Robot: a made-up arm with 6 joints. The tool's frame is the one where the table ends. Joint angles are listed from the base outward.
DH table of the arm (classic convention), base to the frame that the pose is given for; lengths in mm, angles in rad. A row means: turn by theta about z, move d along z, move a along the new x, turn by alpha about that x. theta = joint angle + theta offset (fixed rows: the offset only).
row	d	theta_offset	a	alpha
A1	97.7	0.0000	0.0	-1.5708
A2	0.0	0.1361	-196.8	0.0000
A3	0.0	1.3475	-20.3	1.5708
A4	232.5	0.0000	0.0	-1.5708
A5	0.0	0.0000	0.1	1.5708
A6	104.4	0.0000	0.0	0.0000
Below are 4 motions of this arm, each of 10 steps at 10 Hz.
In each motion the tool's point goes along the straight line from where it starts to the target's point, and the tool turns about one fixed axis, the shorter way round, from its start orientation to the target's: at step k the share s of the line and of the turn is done. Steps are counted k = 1, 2, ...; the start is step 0. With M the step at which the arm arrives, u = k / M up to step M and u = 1 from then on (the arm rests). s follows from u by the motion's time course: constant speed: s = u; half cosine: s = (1 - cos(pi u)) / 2; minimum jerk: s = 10 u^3 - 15 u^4 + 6 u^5.
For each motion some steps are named. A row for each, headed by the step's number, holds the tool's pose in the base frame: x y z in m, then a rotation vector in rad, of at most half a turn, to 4 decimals.
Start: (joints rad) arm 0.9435 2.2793 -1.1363 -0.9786 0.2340 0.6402
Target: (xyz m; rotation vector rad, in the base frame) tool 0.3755 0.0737 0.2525 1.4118 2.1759 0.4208
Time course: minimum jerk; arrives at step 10
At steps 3, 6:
3: 0.2309 0.2173 -0.0082 -1.0990 2.4172 0.0062
6: 0.3206 0.1282 0.1536 0.4874 2.5112 0.2882

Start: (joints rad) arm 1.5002 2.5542 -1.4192 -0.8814 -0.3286 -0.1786
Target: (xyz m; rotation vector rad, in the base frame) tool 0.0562 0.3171 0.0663 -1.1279 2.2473 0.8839
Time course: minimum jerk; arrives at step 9
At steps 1, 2, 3, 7, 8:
1: 0.0015 0.3789 -0.0810 -2.3486 0.6375 0.5228
2: 0.0051 0.3748 -0.0713 -2.3031 0.7607 0.5569
3: 0.0125 0.3665 -0.0514 -2.1931 1.0086 0.6230
7: 0.0520 0.3219 0.0549 -1.2595 2.1497 0.8697
8: 0.0556 0.3178 0.0646 -1.1481 2.2329 0.8819

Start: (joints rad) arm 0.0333 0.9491 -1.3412 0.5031 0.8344 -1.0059
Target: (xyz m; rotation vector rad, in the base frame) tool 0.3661 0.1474 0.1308 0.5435 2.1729 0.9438
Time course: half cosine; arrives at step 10
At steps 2, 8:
2: 0.2133 0.0538 0.3463 -0.7350 1.7188 0.0032
8: 0.3500 0.1375 0.1536 0.3935 2.1591 0.8443

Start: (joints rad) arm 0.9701 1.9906 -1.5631 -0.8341 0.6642 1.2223
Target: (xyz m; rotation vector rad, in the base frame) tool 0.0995 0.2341 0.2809 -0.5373 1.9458 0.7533
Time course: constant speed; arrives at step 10
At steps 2, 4, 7, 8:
2: 0.2290 0.2845 0.1667 -0.3609 2.2133 0.3106
4: 0.1966 0.2719 0.1953 -0.4074 2.1532 0.4250
7: 0.1481 0.2530 0.2381 -0.4742 2.0544 0.5921
8: 0.1319 0.2467 0.2524 -0.4956 2.0193 0.6465

